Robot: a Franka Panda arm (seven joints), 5 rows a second.
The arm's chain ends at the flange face. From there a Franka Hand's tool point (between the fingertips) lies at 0.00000 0.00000 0.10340 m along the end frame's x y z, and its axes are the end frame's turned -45 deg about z.
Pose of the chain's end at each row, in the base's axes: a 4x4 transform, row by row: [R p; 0 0 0 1], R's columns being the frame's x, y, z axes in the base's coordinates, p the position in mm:
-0.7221 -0.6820 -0.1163 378.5; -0.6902 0.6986 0.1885 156.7; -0.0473 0.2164 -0.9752 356.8; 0 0 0 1
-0.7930 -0.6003 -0.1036 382.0; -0.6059 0.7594 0.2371 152.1; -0.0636 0.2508 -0.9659 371.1; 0 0 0 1
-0.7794 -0.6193 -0.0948 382.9; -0.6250 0.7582 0.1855 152.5; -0.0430 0.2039 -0.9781 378.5; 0 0 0 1
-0.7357 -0.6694 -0.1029 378.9; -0.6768 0.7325 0.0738 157.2; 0.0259 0.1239 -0.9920 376.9; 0 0 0 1
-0.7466 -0.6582 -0.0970 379.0; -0.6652 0.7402 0.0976 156.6; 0.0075 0.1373 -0.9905 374.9; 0 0 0 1
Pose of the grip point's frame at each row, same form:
-0.0284 -0.9928 -0.1163 366.5; -0.9820 0.0059 0.1885 176.2; -0.1865 0.1196 -0.9752 256.0; 0 0 0 1
-0.1363 -0.9852 -0.1036 371.3; -0.9654 0.1085 0.2371 176.6; -0.2223 0.1324 -0.9659 271.2; 0 0 0 1
-0.1132 -0.9890 -0.0948 373.1; -0.9781 0.0942 0.1855 171.7; -0.1746 0.1138 -0.9781 277.4; 0 0 0 1
-0.0469 -0.9936 -0.1029 368.3; -0.9965 0.0394 0.0738 164.8; -0.0693 0.1059 -0.9920 274.3; 0 0 0 1
-0.0625 -0.9933 -0.0970 369.0; -0.9938 0.0530 0.0976 166.7; -0.0918 0.1024 -0.9905 272.5; 0 0 0 1

